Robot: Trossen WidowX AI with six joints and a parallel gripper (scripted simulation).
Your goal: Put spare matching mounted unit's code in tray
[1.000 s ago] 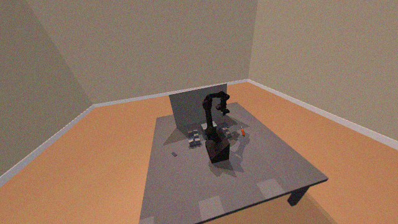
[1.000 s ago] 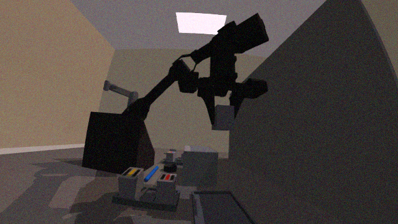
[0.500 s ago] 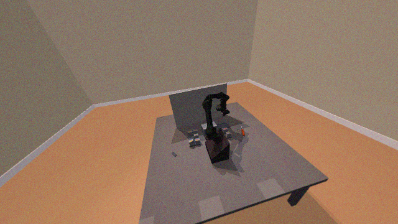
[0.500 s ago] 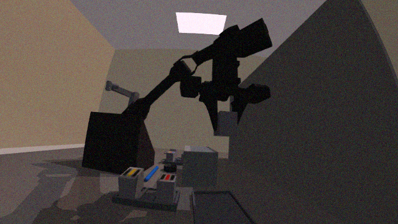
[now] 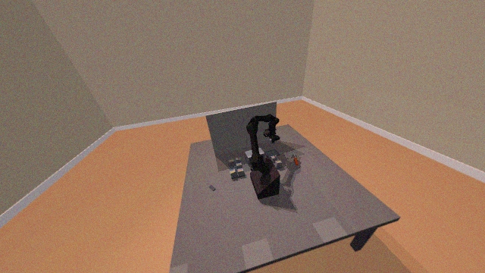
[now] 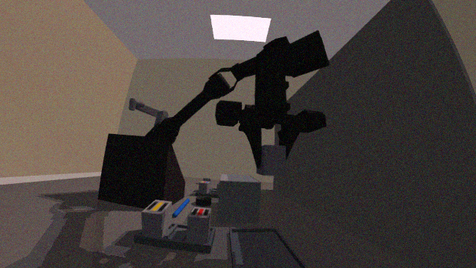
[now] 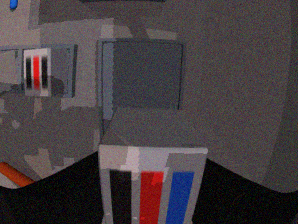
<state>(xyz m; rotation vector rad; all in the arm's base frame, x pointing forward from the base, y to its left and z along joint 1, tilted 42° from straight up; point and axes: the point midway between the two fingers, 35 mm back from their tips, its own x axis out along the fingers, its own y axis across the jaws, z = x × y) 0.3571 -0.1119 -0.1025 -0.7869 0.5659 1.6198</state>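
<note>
My gripper tip is 1 cm past the dark tray and 13 cm above it. The rest, counted from my gripper tip: blue marker pen (22 cm behind, 15 cm to the left, 13 cm below); grey mounted unit (7 cm behind, 19 cm to the left, 9 cm below); tall grey panel (17 cm ahead, 23 cm to the left, 9 cm above).
</note>
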